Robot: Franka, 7 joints.
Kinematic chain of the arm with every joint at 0, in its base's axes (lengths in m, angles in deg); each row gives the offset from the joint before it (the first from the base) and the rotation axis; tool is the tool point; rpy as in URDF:
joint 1: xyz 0 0 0.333 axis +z
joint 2: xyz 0 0 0 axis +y
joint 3: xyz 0 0 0.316 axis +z
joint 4: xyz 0.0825 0 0 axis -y
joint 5: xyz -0.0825 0 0.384 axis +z
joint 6: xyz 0 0 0 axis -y
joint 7: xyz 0.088 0 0 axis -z
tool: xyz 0 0 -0.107 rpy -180 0 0
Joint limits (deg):
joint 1: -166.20..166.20
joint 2: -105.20..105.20
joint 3: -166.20..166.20
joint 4: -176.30..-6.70
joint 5: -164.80..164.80
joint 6: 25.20..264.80
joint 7: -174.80..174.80
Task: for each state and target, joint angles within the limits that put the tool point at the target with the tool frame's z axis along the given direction. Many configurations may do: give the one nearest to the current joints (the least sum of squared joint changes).
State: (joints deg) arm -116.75 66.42 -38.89 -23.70 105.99 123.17 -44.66
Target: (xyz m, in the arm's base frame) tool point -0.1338 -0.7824 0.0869 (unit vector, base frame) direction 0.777 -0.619 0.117
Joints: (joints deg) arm -100.98 83.51 -10.21 -43.04 119.36 101.17 -44.66
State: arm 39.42 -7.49 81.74 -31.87 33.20 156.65 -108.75
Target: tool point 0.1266 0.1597 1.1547 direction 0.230 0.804 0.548
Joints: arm 37.29 10.33 47.64 -6.84 -6.65 138.06 -108.75
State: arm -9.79 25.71 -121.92 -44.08 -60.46 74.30 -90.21
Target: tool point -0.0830 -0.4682 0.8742 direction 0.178 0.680 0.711
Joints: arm -42.74 58.73 -115.93 -78.71 -97.45 78.70 -90.21
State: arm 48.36 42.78 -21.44 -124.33 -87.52 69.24 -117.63
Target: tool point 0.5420 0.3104 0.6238 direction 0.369 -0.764 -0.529
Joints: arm 49.13 16.10 -12.53 -75.34 -53.96 81.06 -117.63
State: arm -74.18 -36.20 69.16 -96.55 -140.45 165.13 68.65
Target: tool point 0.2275 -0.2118 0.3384 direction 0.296 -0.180 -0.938
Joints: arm -93.18 -16.83 36.91 -146.33 -145.01 213.15 68.65
